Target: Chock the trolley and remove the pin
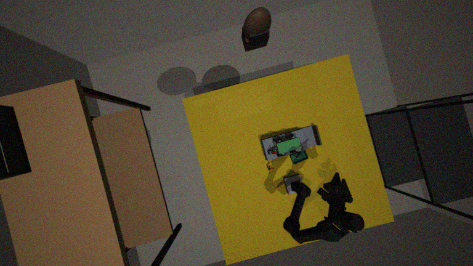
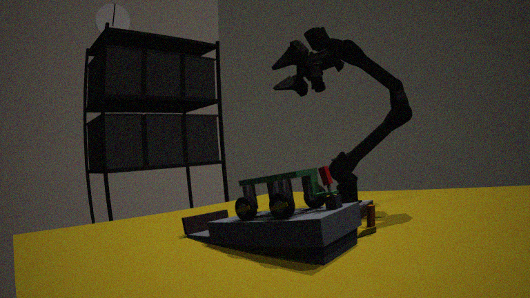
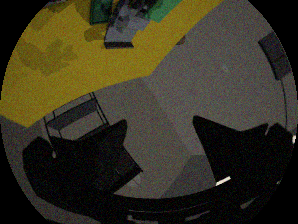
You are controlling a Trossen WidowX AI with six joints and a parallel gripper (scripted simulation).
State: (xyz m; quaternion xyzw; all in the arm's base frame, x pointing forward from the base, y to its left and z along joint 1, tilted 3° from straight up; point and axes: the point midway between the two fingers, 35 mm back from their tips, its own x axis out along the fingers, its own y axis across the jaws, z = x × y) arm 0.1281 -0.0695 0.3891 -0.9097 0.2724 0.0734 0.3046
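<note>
The chock is 1 cm behind my gripper tip, 26 cm to the left of it and 38 cm below it. From my gripper tip the other things lie so: trolley (14 cm ahead, 16 cm to the left, 29 cm below); low stop lip (18 cm ahead, 10 cm to the right, 37 cm below); red-headed stop pin (10 cm ahead, 26 cm to the left, 27 cm below).
</note>
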